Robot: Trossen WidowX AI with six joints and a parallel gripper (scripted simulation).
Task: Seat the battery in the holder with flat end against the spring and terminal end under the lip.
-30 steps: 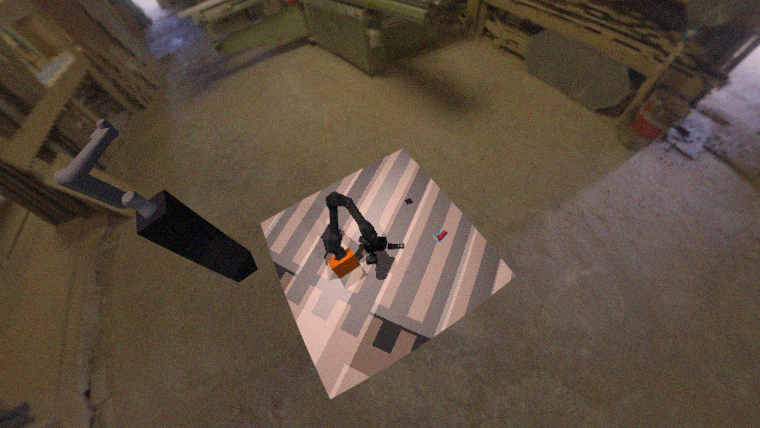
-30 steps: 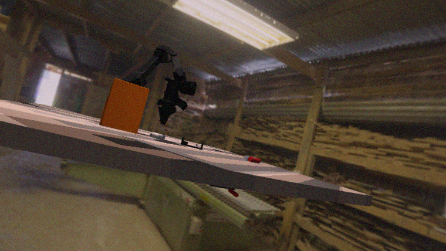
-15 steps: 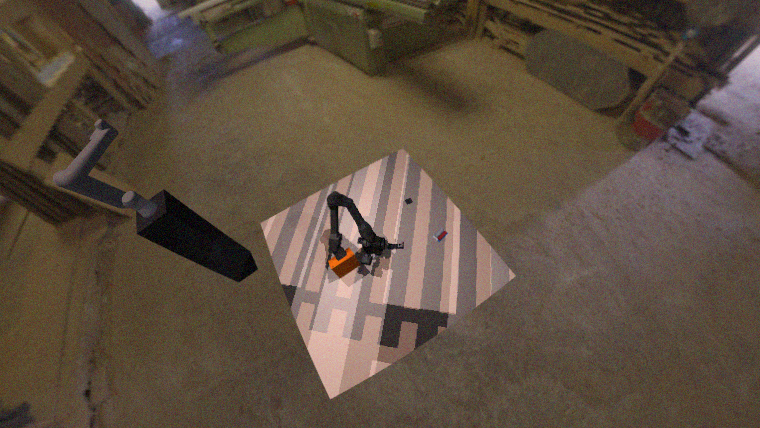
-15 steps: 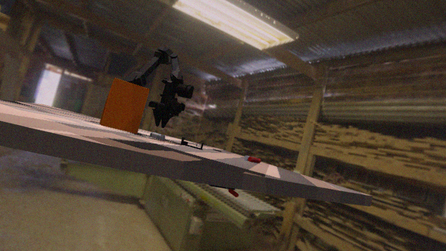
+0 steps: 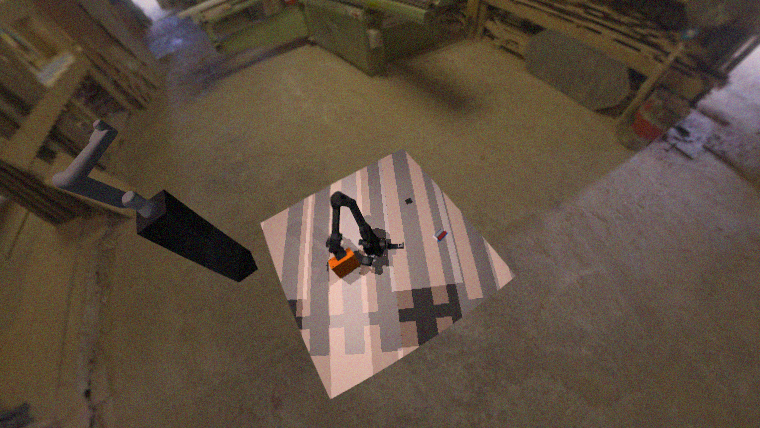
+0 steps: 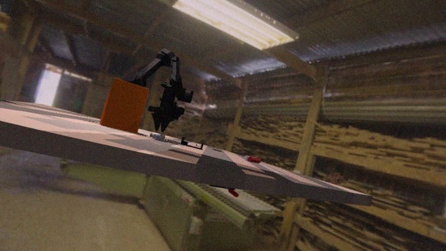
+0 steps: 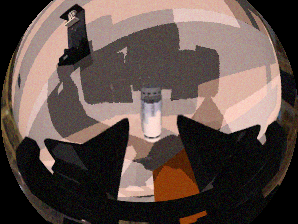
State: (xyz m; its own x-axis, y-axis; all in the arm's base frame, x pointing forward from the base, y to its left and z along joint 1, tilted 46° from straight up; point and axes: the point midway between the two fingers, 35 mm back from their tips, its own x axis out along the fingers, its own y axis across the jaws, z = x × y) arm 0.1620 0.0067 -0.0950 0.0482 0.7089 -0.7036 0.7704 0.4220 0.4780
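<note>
My gripper tip is 20 mm above the battery. From my gripper tip the other things lie so: black piece: 450 mm ahead, 180 mm to the left, 30 mm below.
</note>
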